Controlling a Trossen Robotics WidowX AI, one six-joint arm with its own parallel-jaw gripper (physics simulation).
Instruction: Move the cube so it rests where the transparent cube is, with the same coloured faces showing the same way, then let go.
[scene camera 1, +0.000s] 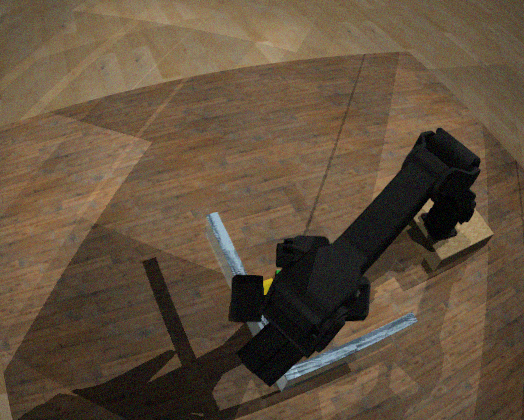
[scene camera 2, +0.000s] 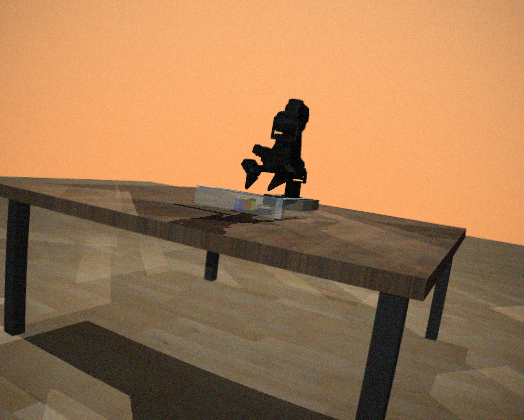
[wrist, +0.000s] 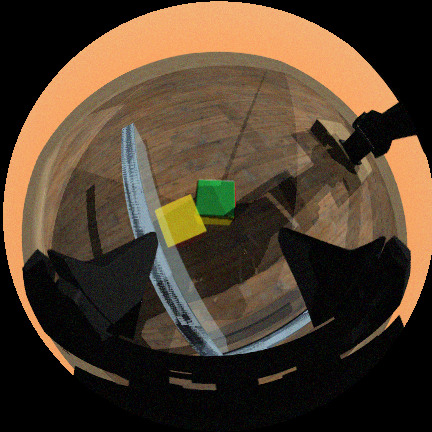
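Where they show: gripper, fingertip midpoint: (scene camera 2: 257, 189) (wrist: 218, 236); arm's base, origin of the base link: (scene camera 1: 439, 225) (scene camera 2: 291, 197) (wrist: 350, 151).
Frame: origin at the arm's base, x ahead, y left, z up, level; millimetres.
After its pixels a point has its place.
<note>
The solid cube (wrist: 216, 198) @[y 51, x 334, z -2 mm] has a green top and a yellow side strip in the wrist view. The transparent cube (wrist: 180, 221) @[y 64, x 373, z -2 mm], with a see-through yellow top, is turned at an angle at its lower left, close beside it. In scene camera 1 the arm hides most of both; a green sliver and a yellow patch show. In scene camera 2 they overlap as a small coloured block behind the clear wall, too small to tell apart. My gripper (scene camera 2: 258, 189) @[y 90, x 345, z 31 mm] (wrist: 218, 236) @[y 90, x 345, z 31 mm] is open and empty, tilted, above the table near the cubes. The cubes' lower faces are mostly hidden.
A pale blue wall (scene camera 1: 225, 245) @[y -23, x 421, z 18 mm] (wrist: 134, 185) @[y 23, x 409, z 18 mm] runs along the left of the cubes, close to the transparent cube. A second wall (scene camera 1: 357, 344) @[y 196, x 268, z 19 mm] meets it in a corner. The arm's base stands on a wooden block (scene camera 1: 472, 234) @[y 38, x -73, z 0 mm]. Dark shadows cross the table (scene camera 2: 320, 250) @[y 551, x 710, z -42 mm].
</note>
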